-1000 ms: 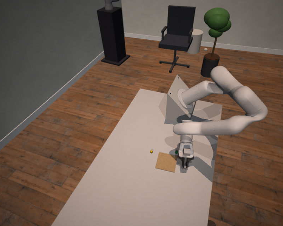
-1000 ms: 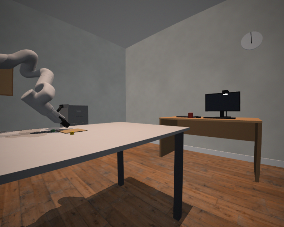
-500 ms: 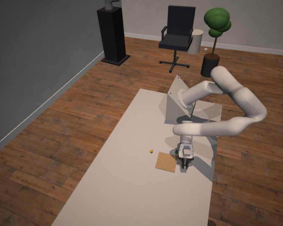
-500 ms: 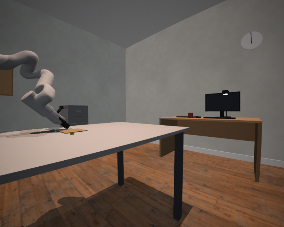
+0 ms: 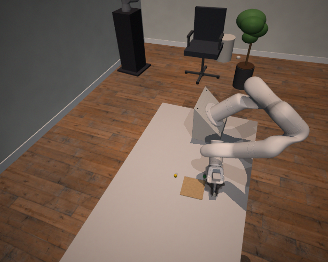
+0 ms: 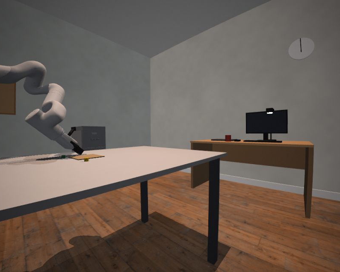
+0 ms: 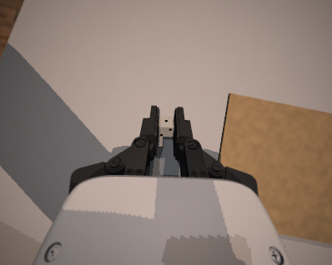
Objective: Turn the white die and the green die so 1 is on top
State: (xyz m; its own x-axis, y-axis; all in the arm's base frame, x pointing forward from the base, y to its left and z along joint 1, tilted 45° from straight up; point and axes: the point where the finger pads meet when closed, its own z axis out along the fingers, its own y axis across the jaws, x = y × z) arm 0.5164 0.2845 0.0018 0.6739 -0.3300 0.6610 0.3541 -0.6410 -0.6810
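Right now my hand is 10 mm short of the white die and 10 mm above it. From my hand the other things lie so: mat: 20 mm ahead, 130 mm to the right, 20 mm below; then yellow die: 10 mm behind, 270 mm to the right, 20 mm below; then green die: 90 mm behind, 100 mm to the right, 20 mm below.
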